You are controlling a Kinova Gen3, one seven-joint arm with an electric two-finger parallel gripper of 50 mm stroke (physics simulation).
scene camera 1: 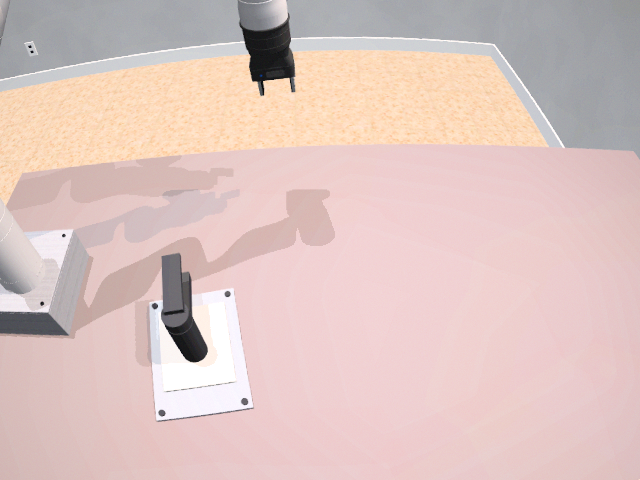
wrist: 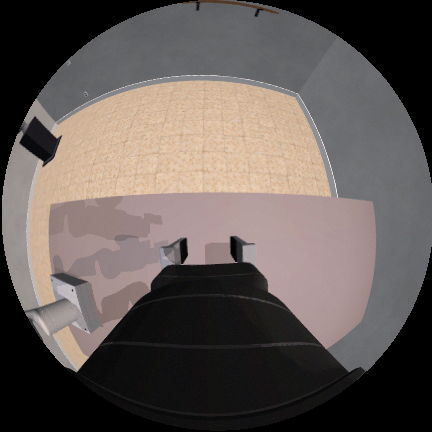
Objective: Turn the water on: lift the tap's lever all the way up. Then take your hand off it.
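Pixels of known places: gripper, fingertip midpoint: (scene camera 1: 277, 90) (wrist: 208, 245); arm's base, origin of the base link: (scene camera 1: 26, 274) (wrist: 69, 308).
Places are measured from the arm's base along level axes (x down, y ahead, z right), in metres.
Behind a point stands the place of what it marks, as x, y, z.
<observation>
The black tap (scene camera 1: 190, 341) {0.002, 0.349, 0.183} stands on a white plate (scene camera 1: 204, 406) {0.086, 0.345, 0.267} at the lower left of the scene view. Its flat dark lever (scene camera 1: 172, 284) {-0.062, 0.338, 0.114} lies over the top of the tap and points to the back of the table; the spout (scene camera 1: 187, 291) {0.007, 0.346, 0.084} shows partly beside and beneath it. From this steep view I cannot tell how far the lever is raised. The tap does not show in the wrist view. My gripper (scene camera 1: 277, 86) {-0.170, 0.551, -0.207} (wrist: 208, 245) {-0.170, 0.551, -0.207} is open and empty, high up and well apart from the tap, towards the table's back edge.
The robot's grey base block (scene camera 1: 77, 284) {0.077, 0.083, -0.016} (wrist: 86, 302) {0.051, 0.084, -0.027} stands on the pink table (scene camera 1: 413, 310) {0.094, 0.740, 0.144} (wrist: 310, 260) {0.094, 0.912, -0.060}, left of the tap. Arm shadows lie across the table's left and middle. A dark box-shaped object (wrist: 40, 140) shows at the left of the wrist view.
</observation>
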